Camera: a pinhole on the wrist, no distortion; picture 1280 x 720 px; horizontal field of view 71.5 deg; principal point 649.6 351.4 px. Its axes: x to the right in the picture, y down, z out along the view. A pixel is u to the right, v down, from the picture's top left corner.
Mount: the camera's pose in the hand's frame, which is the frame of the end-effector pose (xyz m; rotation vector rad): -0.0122 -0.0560 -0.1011 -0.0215 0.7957 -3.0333
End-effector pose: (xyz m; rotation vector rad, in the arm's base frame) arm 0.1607 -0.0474 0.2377 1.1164 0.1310 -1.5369
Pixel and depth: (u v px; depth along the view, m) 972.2 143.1 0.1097
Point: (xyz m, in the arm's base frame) 0.0783 0.0118 0.2345
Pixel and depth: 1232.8 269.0 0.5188
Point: -0.3188 0.0469 0.5497
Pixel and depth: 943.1 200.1 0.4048
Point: -0.1788 -0.0654 0.3949
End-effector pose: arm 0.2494 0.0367 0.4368 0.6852 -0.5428 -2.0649
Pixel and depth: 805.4 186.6 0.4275
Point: -0.0321 0.2470 0.5742
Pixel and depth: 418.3 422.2 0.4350
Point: -0.1483 0.1356 0.4242
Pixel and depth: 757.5 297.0 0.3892
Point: -0.0232 0.2320 0.5035
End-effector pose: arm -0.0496 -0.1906 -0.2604 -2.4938 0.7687 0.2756
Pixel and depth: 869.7 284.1 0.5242
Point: -0.0151 0.2693 -0.4199
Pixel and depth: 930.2 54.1 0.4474
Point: -0.1014 0.1741 -0.4598
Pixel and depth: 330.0 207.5 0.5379
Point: 0.2268 0.1080 -0.5691
